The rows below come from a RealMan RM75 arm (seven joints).
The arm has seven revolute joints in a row. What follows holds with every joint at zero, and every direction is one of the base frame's.
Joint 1 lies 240.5 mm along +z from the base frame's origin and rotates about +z.
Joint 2 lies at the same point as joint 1 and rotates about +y.
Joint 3 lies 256 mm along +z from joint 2 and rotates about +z.
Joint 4 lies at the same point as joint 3 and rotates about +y.
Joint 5 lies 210 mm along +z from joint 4 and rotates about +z.
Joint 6 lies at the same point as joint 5 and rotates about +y.
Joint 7 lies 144 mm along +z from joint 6 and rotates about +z.
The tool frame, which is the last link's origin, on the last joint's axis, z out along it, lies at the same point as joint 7; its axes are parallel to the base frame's.
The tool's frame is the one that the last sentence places.
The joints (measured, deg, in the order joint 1, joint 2, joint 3, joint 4, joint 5, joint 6, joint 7), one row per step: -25.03, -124.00, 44.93, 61.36, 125.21, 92.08, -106.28; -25.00, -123.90, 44.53, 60.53, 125.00, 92.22, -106.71; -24.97, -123.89, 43.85, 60.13, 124.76, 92.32, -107.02; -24.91, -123.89, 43.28, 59.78, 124.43, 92.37, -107.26; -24.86, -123.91, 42.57, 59.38, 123.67, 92.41, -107.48; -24.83, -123.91, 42.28, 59.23, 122.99, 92.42, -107.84; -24.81, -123.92, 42.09, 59.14, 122.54, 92.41, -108.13; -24.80, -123.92, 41.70, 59.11, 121.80, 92.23, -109.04; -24.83, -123.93, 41.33, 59.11, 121.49, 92.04, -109.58; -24.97, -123.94, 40.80, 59.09, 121.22, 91.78, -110.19; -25.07, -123.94, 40.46, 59.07, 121.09, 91.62, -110.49; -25.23, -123.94, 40.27, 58.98, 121.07, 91.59, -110.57
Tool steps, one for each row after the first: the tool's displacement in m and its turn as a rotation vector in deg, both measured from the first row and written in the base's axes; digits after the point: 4 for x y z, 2 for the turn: -0.0020, -0.0012, -0.0008, -0.32, -0.81, 1.05; -0.0033, -0.0016, -0.0001, -0.12, -1.58, 1.88; -0.0044, -0.0020, 0.0005, 0.13, -2.34, 2.58; -0.0047, -0.0019, 0.0016, 0.65, -3.55, 3.25; -0.0041, -0.0016, 0.0025, 0.98, -4.44, 3.68; -0.0037, -0.0013, 0.0031, 1.20, -5.05, 4.01; -0.0031, -0.0001, 0.0048, 1.75, -6.09, 4.95; -0.0031, 0.0008, 0.0061, 2.21, -6.63, 5.59; -0.0030, 0.0024, 0.0078, 2.79, -7.21, 6.32; -0.0030, 0.0034, 0.0089, 3.16, -7.51, 6.70; -0.0026, 0.0041, 0.0091, 3.25, -7.67, 6.77
